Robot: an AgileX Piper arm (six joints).
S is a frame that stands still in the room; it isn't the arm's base.
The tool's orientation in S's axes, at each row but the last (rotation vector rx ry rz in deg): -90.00, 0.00, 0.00; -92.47, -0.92, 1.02; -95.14, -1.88, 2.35; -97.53, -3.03, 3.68
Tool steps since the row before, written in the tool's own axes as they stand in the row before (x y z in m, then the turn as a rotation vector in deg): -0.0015, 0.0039, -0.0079, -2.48, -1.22, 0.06; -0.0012, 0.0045, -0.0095, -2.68, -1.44, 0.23; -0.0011, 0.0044, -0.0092, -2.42, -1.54, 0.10; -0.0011, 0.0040, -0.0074, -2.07, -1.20, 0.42
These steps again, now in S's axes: -0.0015, -0.0079, -0.0039, -2.48, 0.06, 1.22; -0.0010, -0.0097, -0.0041, -2.68, 0.23, 1.43; -0.0007, -0.0096, -0.0035, -2.42, 0.13, 1.54; -0.0006, -0.0079, -0.0030, -2.09, 0.42, 1.16
